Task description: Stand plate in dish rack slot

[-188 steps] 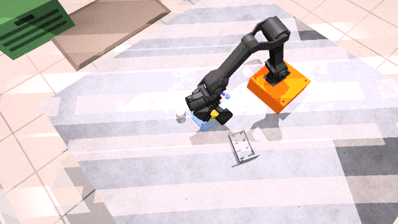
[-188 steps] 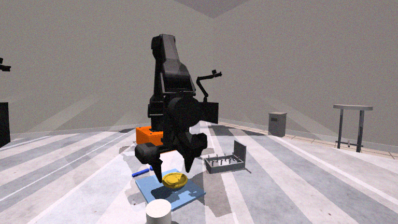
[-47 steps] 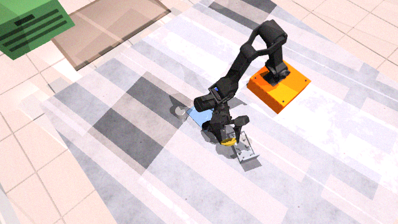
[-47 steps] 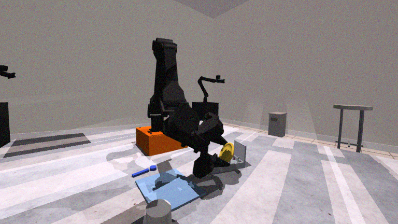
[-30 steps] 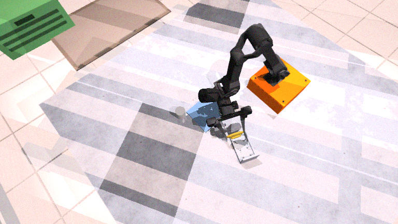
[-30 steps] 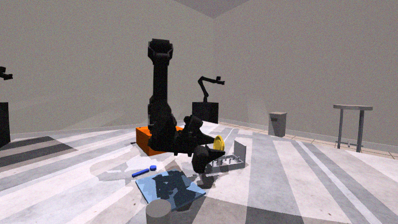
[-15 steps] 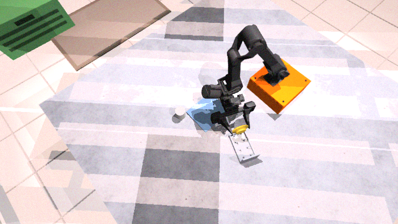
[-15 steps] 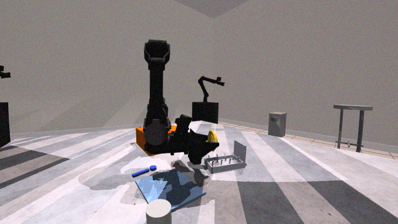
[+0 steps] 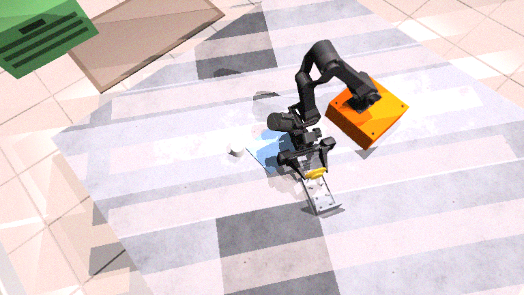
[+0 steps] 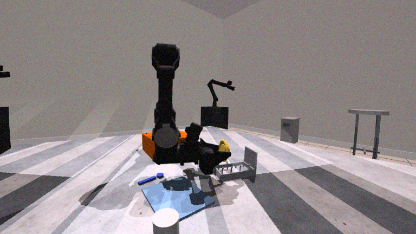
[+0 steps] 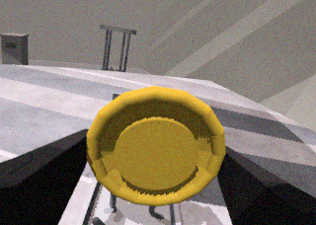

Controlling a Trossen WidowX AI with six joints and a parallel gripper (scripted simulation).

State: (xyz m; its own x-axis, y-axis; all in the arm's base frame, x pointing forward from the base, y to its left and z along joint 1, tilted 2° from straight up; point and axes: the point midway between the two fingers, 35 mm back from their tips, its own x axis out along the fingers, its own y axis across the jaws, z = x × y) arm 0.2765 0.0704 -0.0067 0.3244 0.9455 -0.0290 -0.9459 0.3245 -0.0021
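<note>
The grey dish rack is 1 cm ahead of my gripper tip, 3 cm to the left of it and 6 cm below it. Also, from my gripper tip: blue spoon (10 cm behind, 20 cm to the right, 8 cm below); yellow plate (1 cm to the right); white cylinder (13 cm ahead, 24 cm to the right, 6 cm below).
</note>
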